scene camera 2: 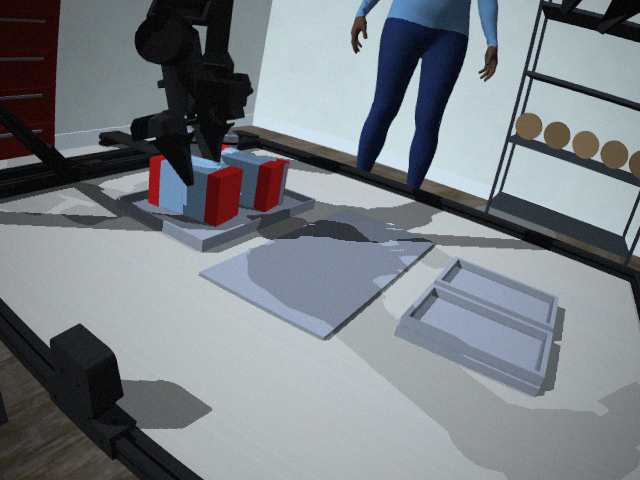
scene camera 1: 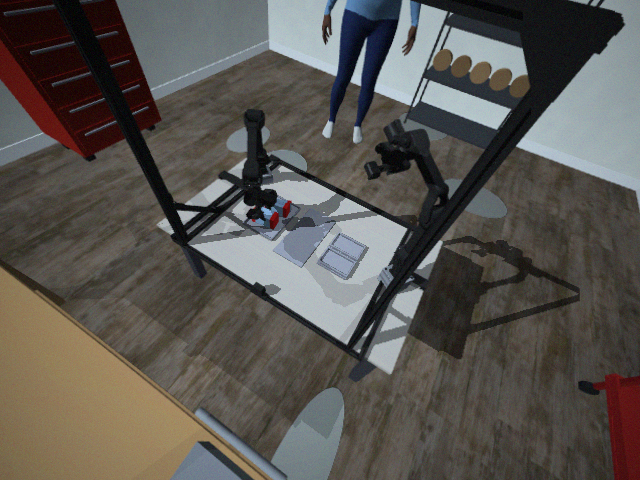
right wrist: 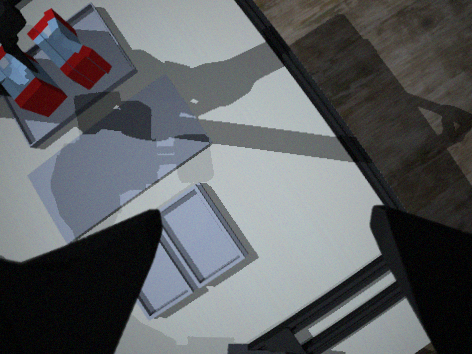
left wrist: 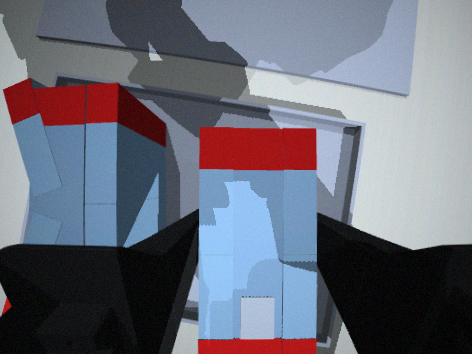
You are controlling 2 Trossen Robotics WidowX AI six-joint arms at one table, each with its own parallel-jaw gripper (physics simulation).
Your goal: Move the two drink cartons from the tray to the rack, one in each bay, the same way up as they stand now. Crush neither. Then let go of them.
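Places are measured from the left arm's base along level axes (x back, y right, z up), in metres.
Pixels of known places: left gripper, fingertip midpoint: point(scene camera 2: 202, 180) point(scene camera 1: 267, 216) point(right wrist: 26, 83) point(left wrist: 253, 216); right gripper, fingertip midpoint: point(scene camera 2: 582, 23) point(scene camera 1: 377, 176) point(right wrist: 265, 218); left arm's base at its link origin: point(scene camera 1: 261, 170).
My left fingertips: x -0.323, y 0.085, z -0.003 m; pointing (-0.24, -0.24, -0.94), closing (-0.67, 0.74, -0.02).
For each thing: its top centre in the pictures, then the offset to it from my left fingertips.
- grey tray at its top centre: point(left wrist: 184, 205) point(scene camera 2: 220, 197) point(right wrist: 59, 72) point(scene camera 1: 272, 214) dx +0.032, dy -0.039, dz -0.037 m
- nearer carton at its top centre: point(left wrist: 256, 255) point(scene camera 2: 196, 162) point(right wrist: 12, 73) point(scene camera 1: 264, 212) dx +0.011, dy +0.009, dz +0.022 m
- rack at its top centre: point(scene camera 2: 492, 305) point(right wrist: 171, 253) point(scene camera 1: 342, 253) dx -0.315, dy -0.257, dz -0.033 m
Two blue cartons with red ends stand side by side in the grey tray point(scene camera 1: 273, 236) point(scene camera 2: 204, 242) point(left wrist: 361, 145). My left gripper point(scene camera 2: 202, 170) point(left wrist: 253, 216) points down with its fingers against both sides of the nearer carton point(scene camera 1: 273, 220) point(scene camera 2: 222, 196) point(left wrist: 250, 225) point(right wrist: 40, 97); the sides look flat. The other carton point(scene camera 1: 287, 208) point(scene camera 2: 271, 183) point(left wrist: 100, 165) point(right wrist: 86, 67) stands beside it, untouched between the fingers. The rack point(scene camera 1: 345, 253) point(scene camera 2: 465, 353) point(right wrist: 180, 260) has two empty bays. My right gripper point(right wrist: 265, 218) is open and empty, high above the table on the rack's side.
A thin flat grey plate point(scene camera 1: 305, 240) point(scene camera 2: 320, 289) point(left wrist: 325, 30) point(right wrist: 115, 165) lies between the tray and the rack. A black frame runs around the table's edges, with a small black block point(scene camera 2: 87, 361) on its front rail. A person stands behind the table.
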